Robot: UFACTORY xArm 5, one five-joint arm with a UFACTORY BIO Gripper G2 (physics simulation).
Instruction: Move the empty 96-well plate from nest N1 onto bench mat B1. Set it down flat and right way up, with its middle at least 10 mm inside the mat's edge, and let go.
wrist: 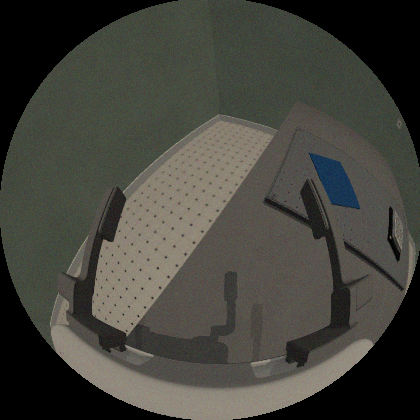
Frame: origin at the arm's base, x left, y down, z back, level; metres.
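Where they show: hand, tool point: (207,210).
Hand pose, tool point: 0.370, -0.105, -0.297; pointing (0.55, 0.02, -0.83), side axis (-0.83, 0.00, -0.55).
Each offset is from my tool point to the top centre of the thing, as dx, dy, dz. "spot": to the spot under its first point. Level surfaces: height alone.
My gripper (214,210) is open, with its two dark fingers wide apart and nothing between them. A blue bench mat {dy +0.136} (336,181), apparently B1, lies flat on the grey board at the right, beyond the right finger. A small pale plate with a fine grid of wells {spot: -0.505, +0.113, -0.296} (398,231) shows near the right edge of the view, in a dark nest {spot: -0.463, +0.124, -0.305} (391,225), apparently N1. The plate looks flat and is apart from the mat and from both fingers. The right finger overlaps part of the board in the view. Labels on the mat and nest cannot be read.
The grey board {dy +0.138} (285,185) has a dark raised edge and small holes. It lies on a grey-brown table {dy +0.151} (215,255). A pale perforated panel (175,210) with a light rim runs along the left. Arm shadows fall on the table near the bottom. Green walls stand behind.
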